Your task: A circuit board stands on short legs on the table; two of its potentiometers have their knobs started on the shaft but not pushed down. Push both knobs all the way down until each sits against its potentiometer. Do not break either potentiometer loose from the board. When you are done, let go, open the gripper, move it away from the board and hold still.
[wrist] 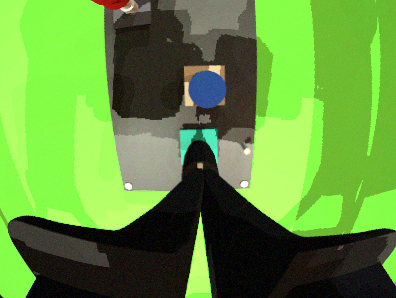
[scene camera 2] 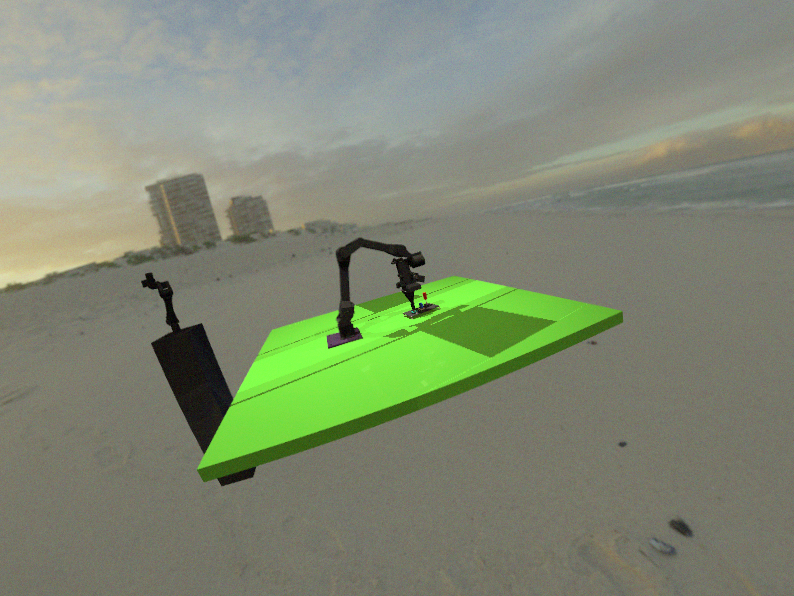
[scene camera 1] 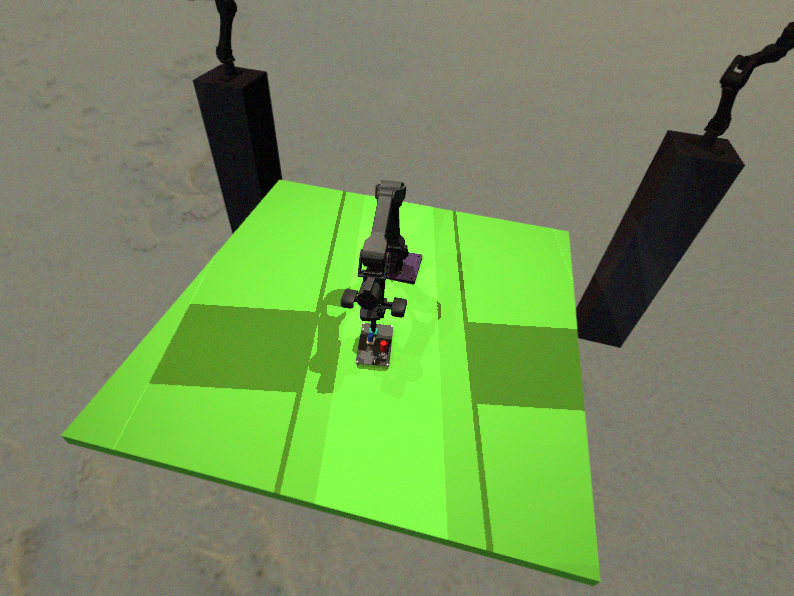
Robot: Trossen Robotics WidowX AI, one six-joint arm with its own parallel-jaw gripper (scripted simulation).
Observation:
I see my gripper [scene camera 1: 373, 322].
My gripper also shows in the wrist view [wrist: 201, 177].

